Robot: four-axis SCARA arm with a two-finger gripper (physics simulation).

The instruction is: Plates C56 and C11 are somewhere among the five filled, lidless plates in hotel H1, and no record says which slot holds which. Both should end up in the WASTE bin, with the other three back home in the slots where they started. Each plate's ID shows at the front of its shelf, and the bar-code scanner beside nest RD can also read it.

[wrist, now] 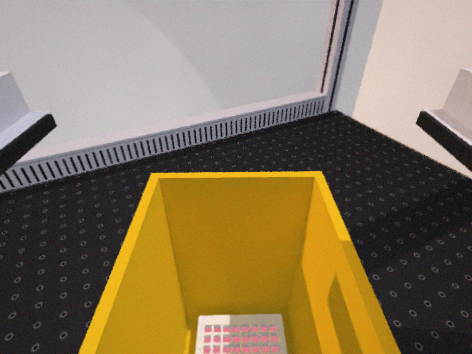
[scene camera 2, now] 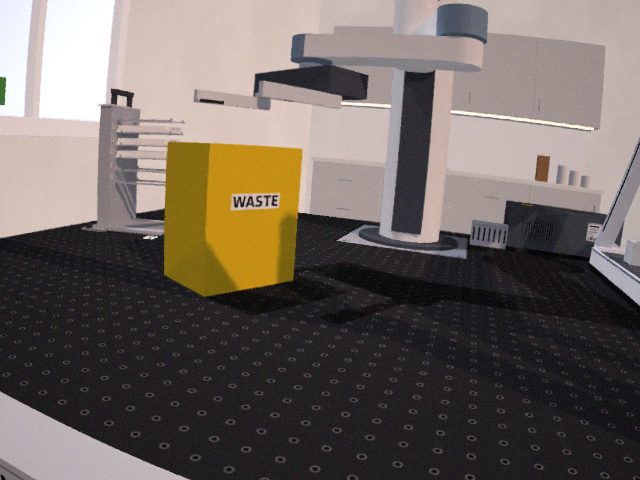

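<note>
The yellow WASTE bin stands on the dark deck. A white plate with pink-filled wells lies inside it, partly cut off by the lower edge of the wrist view; its ID does not show. My gripper is open, high above the bin, with nothing between its wide-set fingers. Hotel H1 stands behind the bin at the left in the scene view. Three white plates show on its shelves, an upper one, a middle one and a lower one; their IDs are too small to read. The bin hides part of the lower shelves.
The arm's column stands behind and right of the bin. A slotted grey rack and a dark box are at the back right. A white-framed unit stands at the right edge. A slotted grille runs beyond the bin.
</note>
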